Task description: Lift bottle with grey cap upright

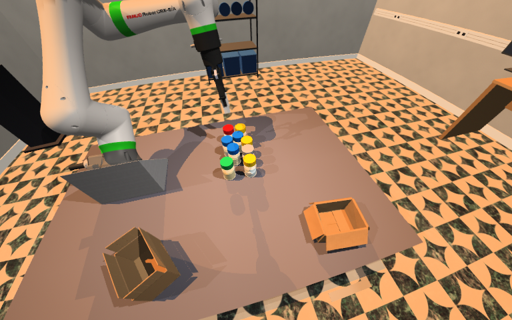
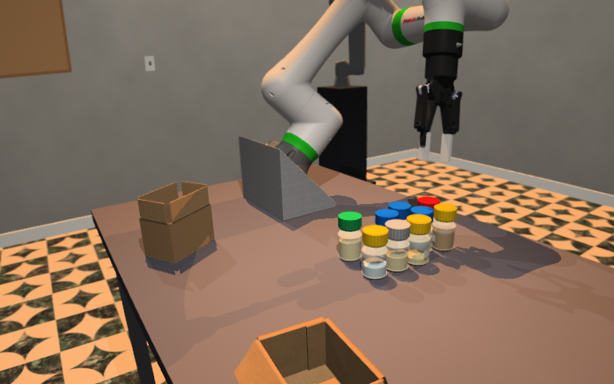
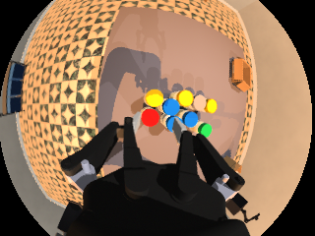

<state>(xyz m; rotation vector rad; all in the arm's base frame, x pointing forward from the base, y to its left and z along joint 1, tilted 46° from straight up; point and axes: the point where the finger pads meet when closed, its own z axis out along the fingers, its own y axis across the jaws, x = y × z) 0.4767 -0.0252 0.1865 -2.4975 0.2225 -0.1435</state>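
Now: hand 24 cm to the left of the yellow-capped bottle, 19 cm above it and 4 cm short of it. Round my hand: brown box (52 cm to the right, 37 cm behind, 17 cm below); then red-capped bottle (19 cm below, 1 cm behind).
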